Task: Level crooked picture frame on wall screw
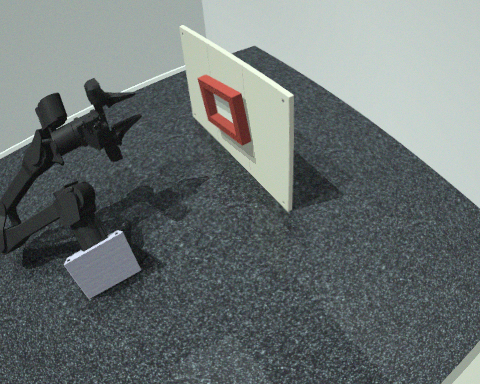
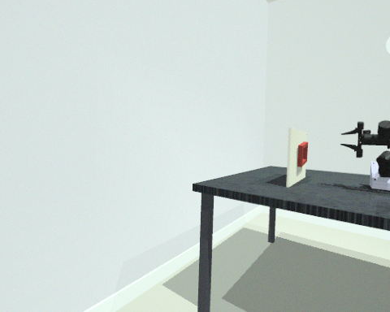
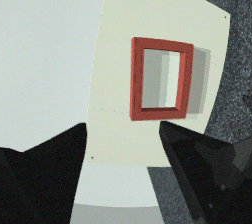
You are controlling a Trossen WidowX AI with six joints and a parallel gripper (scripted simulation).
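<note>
Right now the picture frame is 200 mm ahead of my gripper tip, 90 mm below it and 40 mm to the right of it. Also, from my gripper tip: wall board: 210 mm ahead, 110 mm below, 40 mm to the right.
</note>
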